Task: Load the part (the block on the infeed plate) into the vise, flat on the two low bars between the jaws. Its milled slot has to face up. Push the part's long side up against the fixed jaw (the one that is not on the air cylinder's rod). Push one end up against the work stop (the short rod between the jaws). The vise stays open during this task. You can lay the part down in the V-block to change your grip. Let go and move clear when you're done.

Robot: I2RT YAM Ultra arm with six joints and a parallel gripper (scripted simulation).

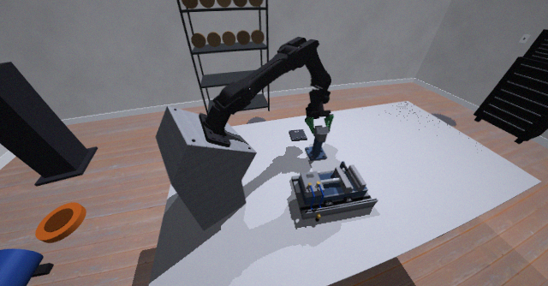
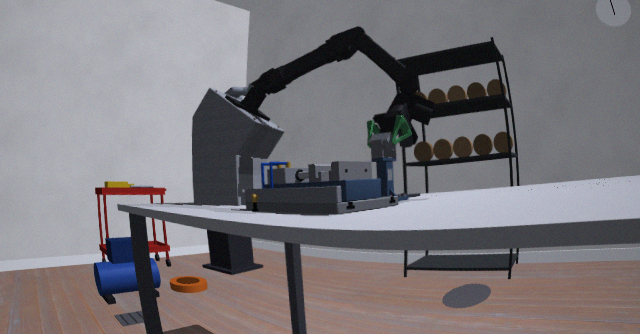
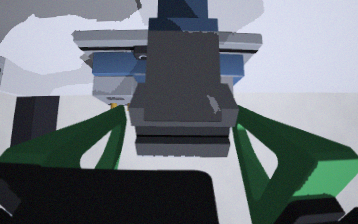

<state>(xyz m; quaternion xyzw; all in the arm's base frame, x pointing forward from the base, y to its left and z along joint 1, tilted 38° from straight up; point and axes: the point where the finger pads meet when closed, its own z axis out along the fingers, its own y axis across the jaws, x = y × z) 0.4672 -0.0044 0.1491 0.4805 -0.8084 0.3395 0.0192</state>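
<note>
Right now the part is 10 mm to the left of my hand. From my hand the other things lie so: cylinder rod: 80 mm behind, 210 mm to the right, 80 mm below; then work stop: 10 mm ahead, 180 mm to the right, 70 mm below; then moving jaw: 30 mm behind, 220 mm to the right, 80 mm below.
</note>
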